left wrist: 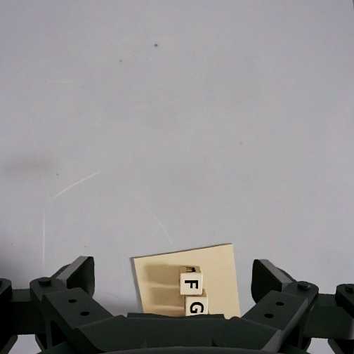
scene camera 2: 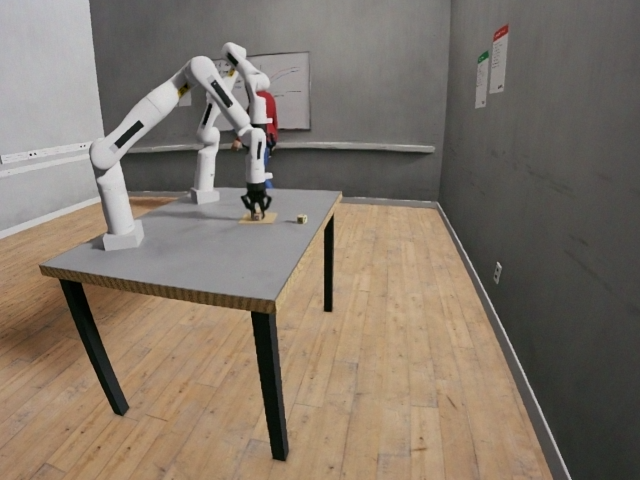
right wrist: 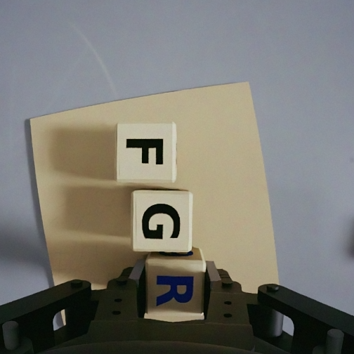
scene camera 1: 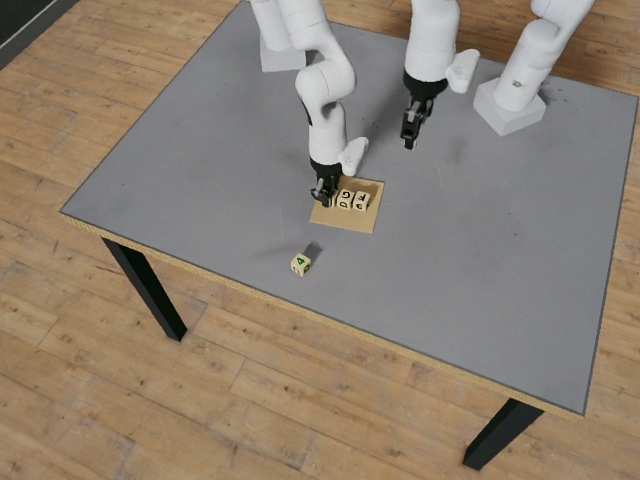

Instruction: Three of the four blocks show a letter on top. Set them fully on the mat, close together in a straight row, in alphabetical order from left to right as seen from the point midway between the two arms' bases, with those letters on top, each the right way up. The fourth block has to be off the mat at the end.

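Places are measured from the left arm's base along level axes (x ahead, y left, z up), in centimetres.
Pixels of known places: left gripper, fingertip midpoint: (scene camera 1: 417,131); right gripper, fingertip midpoint: (scene camera 2: 258,219) (scene camera 1: 329,199); left arm's base, origin of the base link: (scene camera 2: 204,189) (scene camera 1: 512,95); right arm's base, origin of the base link: (scene camera 2: 122,228) (scene camera 1: 281,38).
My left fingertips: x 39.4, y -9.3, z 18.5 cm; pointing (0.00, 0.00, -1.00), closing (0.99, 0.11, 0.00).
Ahead of a thing's pixels: the offset from my left fingertips to its middle. Level surfaces: height alone.
The F block @(dx +3.7, dy -8.7, dz -22.2 cm) (scene camera 1: 361,200) (left wrist: 191,281) (right wrist: 146,152) and the G block @(dx +5.0, dy -12.0, dz -22.2 cm) (scene camera 1: 345,198) (left wrist: 196,304) (right wrist: 162,220) sit on the tan mat @(dx +4.3, dy -12.0, dz -23.9 cm) (scene camera 1: 347,222) (scene camera 2: 271,219) (left wrist: 220,280) (right wrist: 225,125), letters up, with a narrow gap and a slight sideways step. My right gripper (scene camera 1: 325,203) (scene camera 2: 257,214) (right wrist: 175,276) is shut on the R block (right wrist: 175,290), blue R up, low over the mat beside G; whether it touches the mat is unclear. The fourth block @(dx +23.8, dy -12.1, dz -22.6 cm) (scene camera 1: 300,264) (scene camera 2: 301,219), with green marks, lies off the mat. My left gripper (scene camera 1: 409,147) (left wrist: 173,276) is open and empty, high above the table.
The grey table @(dz -24.1 cm) (scene camera 1: 439,268) (scene camera 2: 206,258) carries both arm bases along its far side in scene camera 1. The fourth block is near the table's front edge there. The left arm hangs up and to the right of the mat in that view. A person stands behind the arms in scene camera 2.
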